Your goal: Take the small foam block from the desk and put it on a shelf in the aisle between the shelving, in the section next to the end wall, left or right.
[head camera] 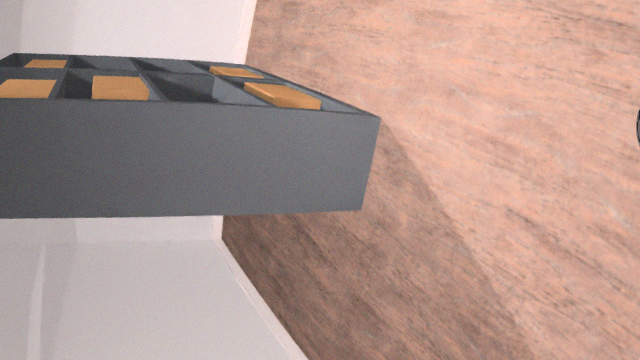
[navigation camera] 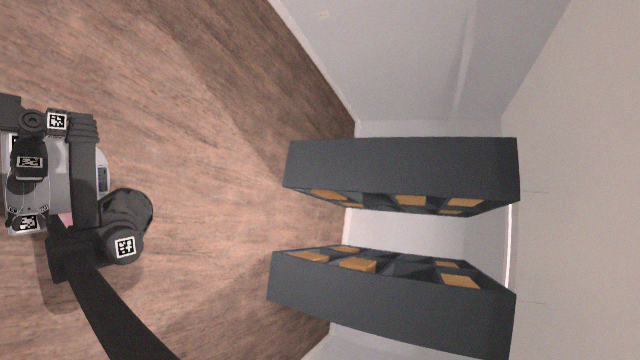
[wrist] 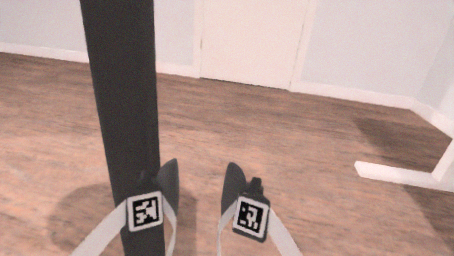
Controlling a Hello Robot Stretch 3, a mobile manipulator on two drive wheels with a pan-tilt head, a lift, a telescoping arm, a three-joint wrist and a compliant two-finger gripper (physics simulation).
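Places are measured from the robot's base along level axes (x ahead, y left, z up), in millimetres.
Where they show: gripper, between the fingertips: (navigation camera: 29,229) (wrist: 202,179).
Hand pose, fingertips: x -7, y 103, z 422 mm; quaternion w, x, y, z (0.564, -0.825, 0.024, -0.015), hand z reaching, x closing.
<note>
After its pixels a point has its place.
The small foam block does not show in the views. A white foot (wrist: 392,171), which looks like part of the desk, lies at the right of the wrist view. My gripper (wrist: 202,179) @[x -7, y 103, z 422 mm] is open, with nothing between its fingers, above the wooden floor. Two dark grey shelf units stand either side of an aisle in the navigation view: one unit (navigation camera: 400,165) @[x -1740, y -81, z 1056 mm] above and the other unit (navigation camera: 390,307) @[x -1462, y 936, z 1095 mm] below. The end wall (navigation camera: 410,232) @[x -3404, y 903, z 1082 mm] shows between them. One unit (head camera: 175,155) @[x -1735, y -62, z 920 mm] also shows in the head view, its side panel towards me.
Orange boxes (head camera: 120,88) (navigation camera: 357,264) stand in several shelf compartments. My dark mast (wrist: 125,95) @[x -62, y 116, z 484 mm] rises beside the gripper in the wrist view. A white door (wrist: 250,45) @[x 371, y 1822, z 321 mm] is in the wall behind. Robot wrist parts are at the left of the navigation view, apart from the shelf units.
</note>
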